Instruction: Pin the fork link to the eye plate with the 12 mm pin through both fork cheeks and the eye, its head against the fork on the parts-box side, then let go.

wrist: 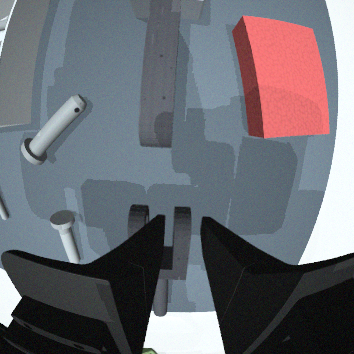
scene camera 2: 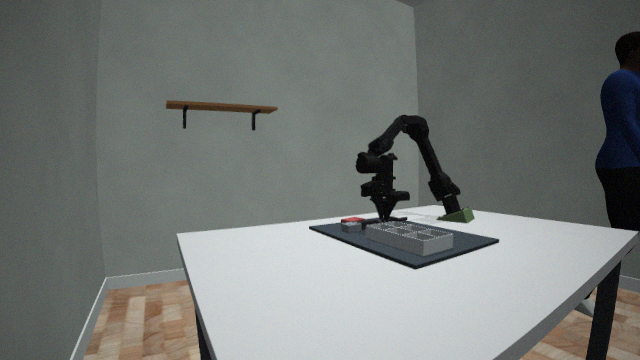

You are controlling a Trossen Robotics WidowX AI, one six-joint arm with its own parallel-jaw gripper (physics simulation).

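Places are measured from the arm's base along level axes (x ahead, y left, z up), in millimetres.
Pixels of known places: gripper, fingertip midpoint: (wrist: 182, 222) (scene camera 2: 383, 219); arm's base, origin of the base link: (scene camera 2: 453, 212).
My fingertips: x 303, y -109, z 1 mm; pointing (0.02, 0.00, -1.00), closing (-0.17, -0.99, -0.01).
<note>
Ahead of a thing's pixels: the offset from my fingertips to its middle. "pt": to the spot under its first point. Level surfaces: height alone.
The dark fork link {dx -42, dy +20, dz -5 mm} (wrist: 182, 245) lies on the mat at the lower middle of the wrist view, its two cheeks toward the eye plate and its stem toward the robot base. The eye plate's dark bar (wrist: 160, 95) is in line above, apart from the fork by a gap. My gripper (scene camera 2: 384, 220) (wrist: 182, 222) is partly open and low over the fork. Its fingertips stand either side of the right cheek, gripping nothing; the left finger hides part of the left cheek. A thick headed pin {dx +64, dy +71, dz -9 mm} (wrist: 57, 125) with a cross hole lies left of the gap. A shorter-looking headed pin {dx -16, dy +86, dz -10 mm} (wrist: 70, 242) lies left of the fork.
The grey parts box {dx +145, dy +192, dz +1 mm} (scene camera 2: 436, 246) (wrist: 17, 70) stands on the dark mat {dz -17 mm} (scene camera 2: 415, 262) at the wrist view's upper left. A red block {dx +77, dy -69, dz -6 mm} (scene camera 2: 352, 219) (wrist: 290, 85) is right of the eye plate. A thin pin {pt dx +13, dy +156, dz -12 mm} (wrist: 3, 207) shows at the left edge. A person (scene camera 2: 622, 120) stands beyond the table.
</note>
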